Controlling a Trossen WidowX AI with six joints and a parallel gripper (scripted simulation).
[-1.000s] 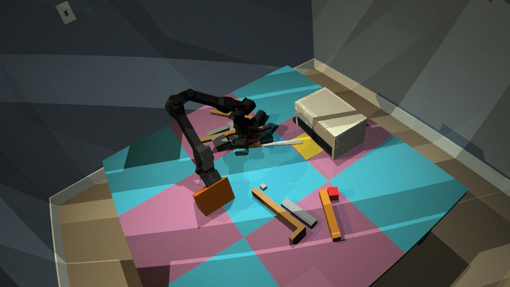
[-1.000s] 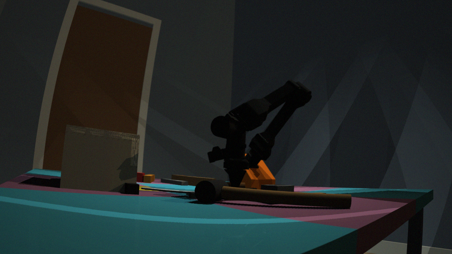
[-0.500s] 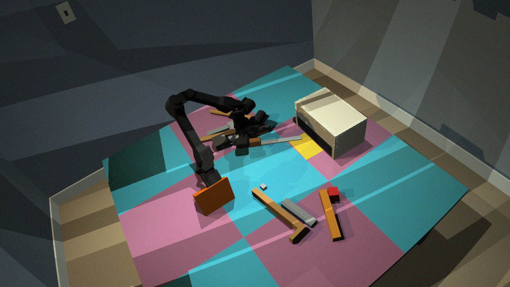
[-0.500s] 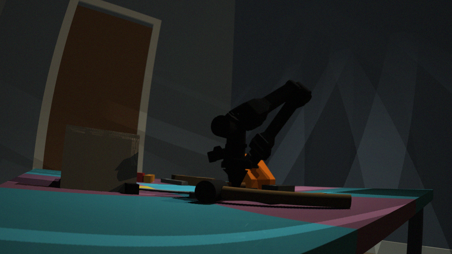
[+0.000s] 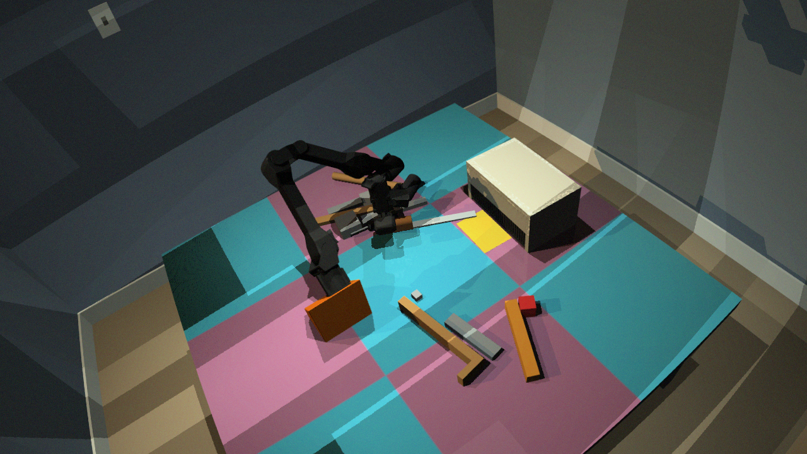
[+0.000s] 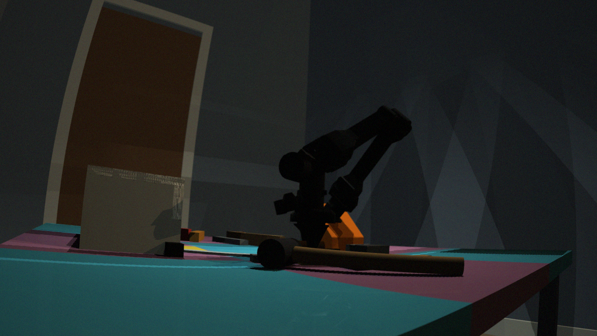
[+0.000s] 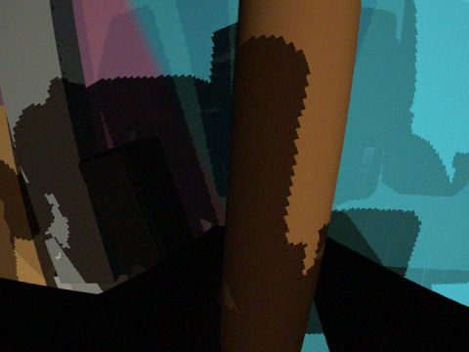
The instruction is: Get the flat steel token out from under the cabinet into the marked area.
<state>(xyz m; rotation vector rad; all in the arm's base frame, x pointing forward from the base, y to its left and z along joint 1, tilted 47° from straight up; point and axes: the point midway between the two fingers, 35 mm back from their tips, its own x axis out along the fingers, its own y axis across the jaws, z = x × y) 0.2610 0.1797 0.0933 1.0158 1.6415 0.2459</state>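
Right now my gripper tip is 50 mm to the right of the screwdriver and 30 mm past it. The rest, counted from my gripper tip: long wooden stick: 140 mm to the left, 40 mm behind; then small grey cube: 270 mm to the right, 80 mm behind; then grey block: 90 mm to the left, 90 mm behind, 10 mm above.
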